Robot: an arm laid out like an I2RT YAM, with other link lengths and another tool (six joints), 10 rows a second.
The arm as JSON. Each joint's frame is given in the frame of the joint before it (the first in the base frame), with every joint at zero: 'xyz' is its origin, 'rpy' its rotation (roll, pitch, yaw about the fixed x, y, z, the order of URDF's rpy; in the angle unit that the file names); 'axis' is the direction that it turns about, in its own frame. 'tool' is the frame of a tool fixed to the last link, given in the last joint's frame.
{
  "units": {
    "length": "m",
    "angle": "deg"
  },
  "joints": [
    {
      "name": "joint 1",
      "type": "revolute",
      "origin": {
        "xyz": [
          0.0,
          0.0,
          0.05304
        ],
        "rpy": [
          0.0,
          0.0,
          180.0
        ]
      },
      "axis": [
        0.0,
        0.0,
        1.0
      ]
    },
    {
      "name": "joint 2",
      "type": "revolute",
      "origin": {
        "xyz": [
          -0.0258,
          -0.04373,
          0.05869
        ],
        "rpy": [
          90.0,
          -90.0,
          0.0
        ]
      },
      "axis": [
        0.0,
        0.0,
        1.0
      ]
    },
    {
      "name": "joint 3",
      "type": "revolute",
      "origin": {
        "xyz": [
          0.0,
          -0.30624,
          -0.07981
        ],
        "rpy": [
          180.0,
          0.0,
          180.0
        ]
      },
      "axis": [
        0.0,
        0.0,
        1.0
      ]
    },
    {
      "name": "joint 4",
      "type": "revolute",
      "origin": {
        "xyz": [
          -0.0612,
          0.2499,
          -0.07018
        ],
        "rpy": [
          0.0,
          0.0,
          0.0
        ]
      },
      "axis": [
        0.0,
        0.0,
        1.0
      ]
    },
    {
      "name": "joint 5",
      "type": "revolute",
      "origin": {
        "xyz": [
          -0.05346,
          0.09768,
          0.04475
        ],
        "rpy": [
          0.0,
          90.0,
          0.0
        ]
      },
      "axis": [
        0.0,
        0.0,
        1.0
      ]
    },
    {
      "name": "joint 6",
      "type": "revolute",
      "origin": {
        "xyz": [
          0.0,
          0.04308,
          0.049
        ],
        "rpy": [
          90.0,
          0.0,
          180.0
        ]
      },
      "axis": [
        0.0,
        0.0,
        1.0
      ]
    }
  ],
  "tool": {
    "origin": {
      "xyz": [
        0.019,
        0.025,
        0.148
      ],
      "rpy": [
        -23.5,
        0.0,
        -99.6
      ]
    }
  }
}
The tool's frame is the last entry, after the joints.
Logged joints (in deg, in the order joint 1, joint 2, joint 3, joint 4, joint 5, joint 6), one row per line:
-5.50 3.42 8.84 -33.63 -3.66 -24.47
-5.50 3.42 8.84 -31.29 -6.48 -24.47
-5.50 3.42 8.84 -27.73 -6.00 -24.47
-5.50 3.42 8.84 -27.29 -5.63 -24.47
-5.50 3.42 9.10 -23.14 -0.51 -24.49
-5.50 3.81 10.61 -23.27 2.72 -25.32
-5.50 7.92 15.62 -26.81 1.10 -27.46
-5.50 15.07 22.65 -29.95 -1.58 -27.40
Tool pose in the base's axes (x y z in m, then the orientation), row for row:
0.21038 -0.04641 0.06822 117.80 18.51 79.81
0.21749 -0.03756 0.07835 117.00 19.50 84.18
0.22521 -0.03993 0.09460 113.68 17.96 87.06
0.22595 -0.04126 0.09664 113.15 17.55 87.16
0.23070 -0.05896 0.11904 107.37 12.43 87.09
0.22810 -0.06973 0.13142 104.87 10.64 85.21
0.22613 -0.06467 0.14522 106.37 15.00 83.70
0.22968 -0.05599 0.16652 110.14 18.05 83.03
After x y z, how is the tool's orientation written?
As a rotation vector, in degrees.
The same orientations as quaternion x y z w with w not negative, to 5 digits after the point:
0.77965 0.12251 0.52822 0.31325
0.76812 0.12802 0.55265 0.29696
0.74985 0.11847 0.57426 0.30645
0.74761 0.11596 0.57589 0.30983
0.72408 0.08382 0.58731 0.35178
0.71621 0.07267 0.58194 0.37831
0.72468 0.10219 0.57023 0.37314
0.74188 0.12158 0.55928 0.34934

